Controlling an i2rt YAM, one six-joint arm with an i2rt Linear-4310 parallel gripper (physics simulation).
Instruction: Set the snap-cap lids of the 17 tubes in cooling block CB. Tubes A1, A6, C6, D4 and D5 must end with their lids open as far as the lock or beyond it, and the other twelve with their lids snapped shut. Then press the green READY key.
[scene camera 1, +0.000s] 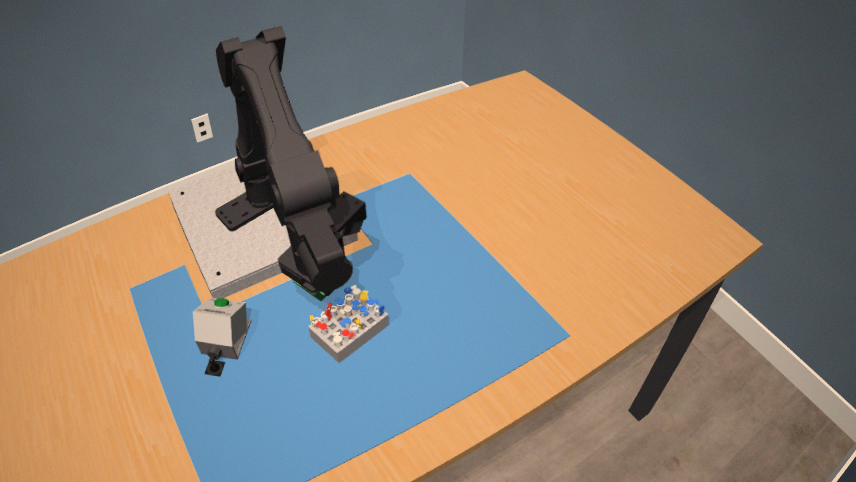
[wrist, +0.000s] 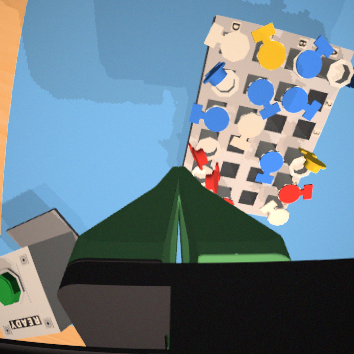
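Seen in the pictures: gripper, fingertip midpoint: (scene camera 1: 322, 297) (wrist: 178, 177); arm's base, link origin: (scene camera 1: 263, 199).
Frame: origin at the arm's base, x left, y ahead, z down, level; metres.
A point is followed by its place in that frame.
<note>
Cooling block CB (scene camera 1: 360, 342) @(x -0.066, y 0.388, z 0.031 m) (wrist: 222, 21) @(x -0.006, y 0.315, z 0.013 m) holds tubes with blue, white, yellow and red lids. In the wrist view, the blue lid (wrist: 216, 74) @(x -0.028, y 0.316, z -0.014 m) at D2 stands tilted open. The red lids (wrist: 199, 156) @(x -0.069, y 0.319, z -0.013 m) (wrist: 213, 177) @(x -0.080, y 0.329, z -0.012 m) at D4 and D5 stand up, and the yellow lid (wrist: 312, 160) @(x -0.057, y 0.376, z -0.012 m) near A4 is tilted open. The A1 tube (wrist: 340, 73) @(x -0.014, y 0.379, z 0.004 m) shows an open mouth. Flat lids include the white lid (wrist: 235, 45) @(x -0.015, y 0.323, z -0.003 m) at D1 and yellow lid (wrist: 271, 54) @(x -0.014, y 0.340, z -0.003 m) at C1. My gripper (scene camera 1: 322, 296) @(x -0.077, y 0.311, z -0.025 m) (wrist: 178, 177) @(x -0.077, y 0.311, z -0.025 m) is shut and empty, its tips beside column D; it hides the block's lower-left corner. The green READY key (scene camera 1: 221, 302) @(x -0.214, y 0.205, z -0.029 m) (wrist: 9, 288) @(x -0.205, y 0.206, z -0.026 m) is left.
The grey key box (scene camera 1: 216, 329) @(x -0.249, y 0.240, z -0.018 m) (wrist: 22, 302) @(x -0.219, y 0.215, z -0.026 m) stands left of the block on the blue mat (scene camera 1: 431, 383) @(x -0.032, y 0.520, z 0.043 m) (wrist: 125, 130) @(x -0.088, y 0.269, z 0.043 m). A small black piece (scene camera 1: 214, 367) @(x -0.284, y 0.261, z 0.037 m) lies before the box. The stone-like base plate (scene camera 1: 209, 239) @(x -0.143, y 0.019, z 0.003 m) lies behind, under the arm.
</note>
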